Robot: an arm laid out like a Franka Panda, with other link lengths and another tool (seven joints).
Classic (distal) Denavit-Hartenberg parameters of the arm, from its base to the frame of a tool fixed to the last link. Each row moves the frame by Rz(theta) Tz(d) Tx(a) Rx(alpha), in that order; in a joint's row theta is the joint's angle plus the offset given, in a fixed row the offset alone. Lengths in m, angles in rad.
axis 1: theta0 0  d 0.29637  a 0  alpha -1.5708
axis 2: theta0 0  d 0  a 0  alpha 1.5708
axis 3: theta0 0  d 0.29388  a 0.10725  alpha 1.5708
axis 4: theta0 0  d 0  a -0.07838  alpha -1.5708
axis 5: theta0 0  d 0.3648  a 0  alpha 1.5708
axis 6: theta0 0  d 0  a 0.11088  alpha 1.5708
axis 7: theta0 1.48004  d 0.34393  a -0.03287  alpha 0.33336
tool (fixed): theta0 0  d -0.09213  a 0  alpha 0
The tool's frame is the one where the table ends.
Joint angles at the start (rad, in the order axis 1, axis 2, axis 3, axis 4, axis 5, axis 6, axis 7): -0.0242, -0.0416, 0.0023, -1.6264, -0.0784, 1.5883, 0.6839
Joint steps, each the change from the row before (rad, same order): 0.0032, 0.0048, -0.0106, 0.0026, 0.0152, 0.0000, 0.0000; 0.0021, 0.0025, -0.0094, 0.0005, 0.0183, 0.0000, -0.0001; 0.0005, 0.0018, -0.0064, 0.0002, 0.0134, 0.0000, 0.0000; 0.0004, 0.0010, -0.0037, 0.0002, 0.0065, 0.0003, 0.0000; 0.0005, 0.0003, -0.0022, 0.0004, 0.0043, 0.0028, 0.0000; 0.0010, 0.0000, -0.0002, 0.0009, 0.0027, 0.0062, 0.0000; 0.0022, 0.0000, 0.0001, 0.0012, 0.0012, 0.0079, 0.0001; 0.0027, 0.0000, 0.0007, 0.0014, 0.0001, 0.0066, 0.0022; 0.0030, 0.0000, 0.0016, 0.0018, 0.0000, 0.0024, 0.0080
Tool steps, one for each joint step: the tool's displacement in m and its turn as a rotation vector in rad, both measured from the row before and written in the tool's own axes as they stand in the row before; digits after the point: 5 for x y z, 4 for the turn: -0.00048, -0.00071, 0.00143, -0.0110, -0.0083, 0.0108; -0.00080, 0.00002, 0.00061, -0.0124, -0.0109, 0.0116; -0.00032, -0.00015, 0.00054, -0.0091, -0.0077, 0.0091; -0.00002, -0.00032, 0.00033, -0.0042, -0.0037, 0.0049; -0.00060, -0.00079, -0.00023, -0.0001, -0.0043, 0.0034; -0.00191, -0.00115, -0.00088, 0.0044, -0.0061, 0.0014; -0.00255, -0.00133, -0.00110, 0.0069, -0.0065, 0.0000; -0.00272, -0.00091, -0.00116, 0.0066, -0.0048, 0.0004; -0.00286, 0.00017, -0.00127, 0.0035, -0.0012, 0.0041
